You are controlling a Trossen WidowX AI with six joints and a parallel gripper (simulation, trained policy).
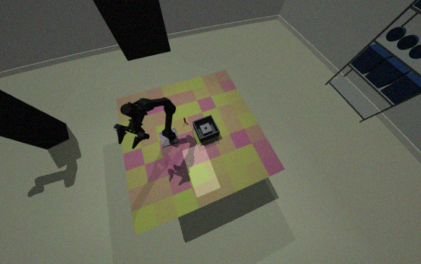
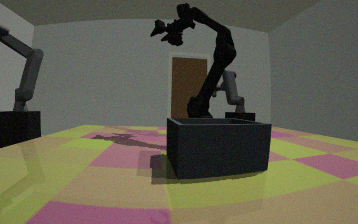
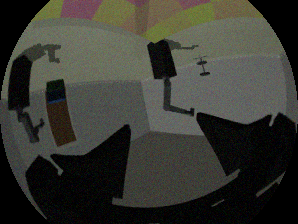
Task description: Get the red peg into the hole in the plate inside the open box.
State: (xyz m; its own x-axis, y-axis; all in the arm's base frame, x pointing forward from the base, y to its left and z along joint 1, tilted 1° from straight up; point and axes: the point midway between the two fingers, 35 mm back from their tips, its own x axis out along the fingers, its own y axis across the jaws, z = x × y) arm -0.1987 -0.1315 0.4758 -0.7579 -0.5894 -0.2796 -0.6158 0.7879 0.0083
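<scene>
Now: the red peg 44 cm below my gripper tip, 42 cm ahead of it and 22 cm to the left of it. Round my gripper tip: grey plate (54 cm ahead, 43 cm below, 3 cm to the left); then dark box (54 cm ahead, 45 cm below, 3 cm to the left).
</scene>
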